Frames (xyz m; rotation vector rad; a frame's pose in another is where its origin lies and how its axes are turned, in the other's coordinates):
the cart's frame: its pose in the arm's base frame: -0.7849 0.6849 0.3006 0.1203 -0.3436 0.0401
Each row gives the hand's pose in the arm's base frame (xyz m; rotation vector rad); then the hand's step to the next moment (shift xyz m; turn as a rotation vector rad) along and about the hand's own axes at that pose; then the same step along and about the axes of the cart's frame.
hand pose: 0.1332 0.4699 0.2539 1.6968 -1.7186 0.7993
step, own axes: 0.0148 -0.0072 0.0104 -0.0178 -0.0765 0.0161
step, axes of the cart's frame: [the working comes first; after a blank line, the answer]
step, axes of the arm's base frame: 0.0070 -0.0176 0.0047 0.0768 -0.0013 -0.0230

0.0079 -0.0173 0.0042 0.0644 -0.0084 -0.0470
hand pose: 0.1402 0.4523 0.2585 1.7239 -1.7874 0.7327
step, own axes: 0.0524 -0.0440 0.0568 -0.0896 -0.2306 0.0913
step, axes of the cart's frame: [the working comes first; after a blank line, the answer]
step, axes of the arm's base frame: 0.0416 -0.0786 -0.0021 0.2320 -0.0091 -0.1251

0.0370 -0.0807 -0.0061 0.1758 -0.0368 -0.1931
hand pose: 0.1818 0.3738 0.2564 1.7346 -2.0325 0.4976
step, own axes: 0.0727 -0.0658 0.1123 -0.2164 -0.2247 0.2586
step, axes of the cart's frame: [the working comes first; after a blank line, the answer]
step, axes of the arm's base frame: 0.0459 -0.1301 -0.0566 0.2290 0.0103 -0.3342

0.0216 -0.1380 -0.0520 0.1025 -0.0405 -0.3899
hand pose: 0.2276 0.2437 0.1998 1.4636 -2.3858 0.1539
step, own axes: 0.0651 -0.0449 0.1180 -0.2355 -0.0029 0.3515
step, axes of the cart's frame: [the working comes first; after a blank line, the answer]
step, axes of the arm's base frame: -0.0141 -0.1071 -0.0923 0.0202 0.1049 -0.4094

-0.0465 -0.1156 -0.0682 -0.1175 0.0575 -0.4024
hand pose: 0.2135 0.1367 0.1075 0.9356 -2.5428 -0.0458
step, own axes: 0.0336 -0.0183 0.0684 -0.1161 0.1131 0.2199
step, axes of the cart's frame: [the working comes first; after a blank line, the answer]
step, axes of the arm's base frame: -0.0393 -0.0429 -0.0525 -0.0789 0.1348 -0.2241

-0.0555 -0.0461 -0.0306 -0.1475 0.1136 -0.1999
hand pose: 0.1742 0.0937 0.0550 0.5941 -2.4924 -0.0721
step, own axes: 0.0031 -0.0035 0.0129 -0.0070 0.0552 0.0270
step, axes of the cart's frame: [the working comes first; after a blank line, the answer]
step, axes of the arm's base frame: -0.0079 -0.0055 -0.0098 -0.0315 0.0506 -0.0164

-0.0109 -0.0060 -0.0058 -0.0343 0.0503 -0.0111
